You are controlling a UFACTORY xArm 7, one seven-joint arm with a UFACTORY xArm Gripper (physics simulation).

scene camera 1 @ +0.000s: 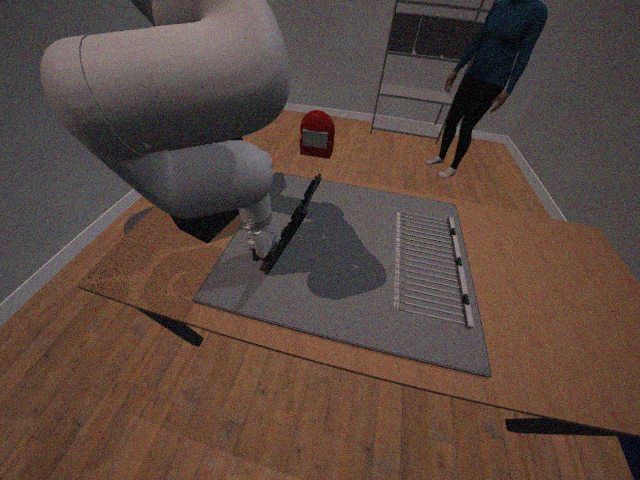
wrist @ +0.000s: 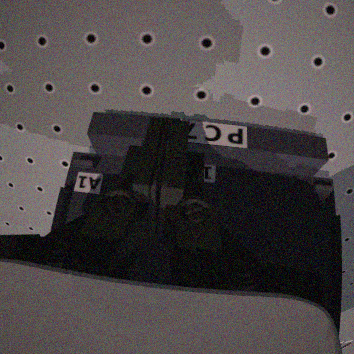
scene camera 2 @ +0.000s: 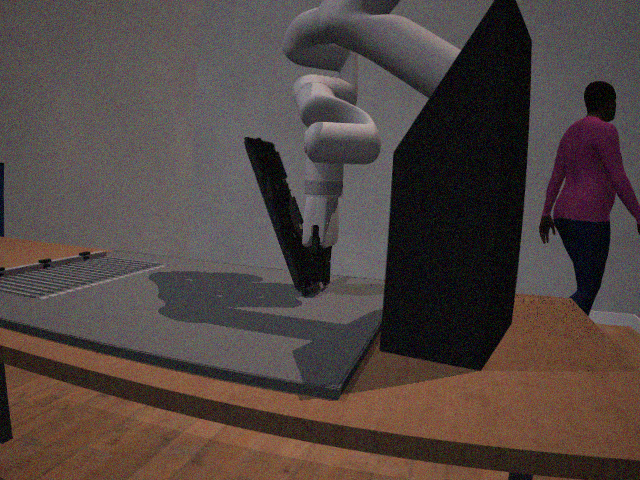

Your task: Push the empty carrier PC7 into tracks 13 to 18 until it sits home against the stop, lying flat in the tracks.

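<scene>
The black carrier PC7 stands steeply tilted on the perforated grey mat, its lower end down near the gripper and its other end high. Its handle bar with the label PC7 shows in the wrist view at the low end. My gripper is shut, its fingers together, low against the carrier's face at the handle end; contact is too dark to tell. The white track rack lies apart from the carrier, with a stop bar along its far side. Track numbers are unreadable.
The grey mat lies on a wooden table. A tall black block stands beside the mat by the arm. A red object, a shelf unit and two people are farther off.
</scene>
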